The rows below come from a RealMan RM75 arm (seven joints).
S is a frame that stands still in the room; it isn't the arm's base.
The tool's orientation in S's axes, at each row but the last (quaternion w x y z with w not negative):
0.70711 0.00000 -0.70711 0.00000
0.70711 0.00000 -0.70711 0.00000
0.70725 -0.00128 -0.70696 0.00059
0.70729 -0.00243 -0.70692 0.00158
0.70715 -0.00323 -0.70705 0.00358
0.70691 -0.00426 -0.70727 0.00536
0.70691 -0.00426 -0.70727 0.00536
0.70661 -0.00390 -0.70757 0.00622
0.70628 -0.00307 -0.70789 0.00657
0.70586 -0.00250 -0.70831 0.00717
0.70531 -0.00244 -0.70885 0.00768
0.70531 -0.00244 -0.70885 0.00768
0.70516 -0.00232 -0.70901 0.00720
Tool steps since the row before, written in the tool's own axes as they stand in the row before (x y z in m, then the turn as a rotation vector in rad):
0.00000 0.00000 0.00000 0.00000 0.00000 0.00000
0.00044 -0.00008 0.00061 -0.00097 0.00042 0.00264
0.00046 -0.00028 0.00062 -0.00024 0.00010 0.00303
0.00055 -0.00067 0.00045 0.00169 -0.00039 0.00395
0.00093 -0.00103 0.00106 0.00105 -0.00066 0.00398
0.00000 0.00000 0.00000 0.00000 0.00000 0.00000
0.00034 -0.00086 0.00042 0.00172 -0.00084 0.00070
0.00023 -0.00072 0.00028 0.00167 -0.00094 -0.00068
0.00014 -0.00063 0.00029 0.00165 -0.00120 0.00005
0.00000 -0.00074 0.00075 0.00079 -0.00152 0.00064
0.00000 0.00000 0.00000 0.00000 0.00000 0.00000
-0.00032 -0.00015 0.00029 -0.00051 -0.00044 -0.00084
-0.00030 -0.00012 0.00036 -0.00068 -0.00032 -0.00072
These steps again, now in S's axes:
0.00000 0.00000 0.00000 0.00000 0.00000 0.00000
-0.00061 -0.00008 0.00044 -0.00264 0.00042 -0.00097
-0.00062 -0.00028 0.00046 -0.00303 0.00010 -0.00024
-0.00045 -0.00067 0.00055 -0.00395 -0.00038 0.00169
-0.00106 -0.00102 0.00094 -0.00398 -0.00065 0.00106
0.00000 0.00000 0.00000 0.00000 0.00000 0.00000
-0.00042 -0.00086 0.00035 -0.00070 -0.00082 0.00173
-0.00028 -0.00072 0.00024 0.00068 -0.00091 0.00168
-0.00029 -0.00063 0.00015 -0.00005 -0.00118 0.00167
-0.00075 -0.00074 0.00001 -0.00063 -0.00151 0.00081
0.00000 0.00000 0.00000 0.00000 0.00000 0.00000
-0.00029 -0.00016 -0.00032 0.00085 -0.00044 -0.00050
-0.00036 -0.00013 -0.00030 0.00073 -0.00032 -0.00067

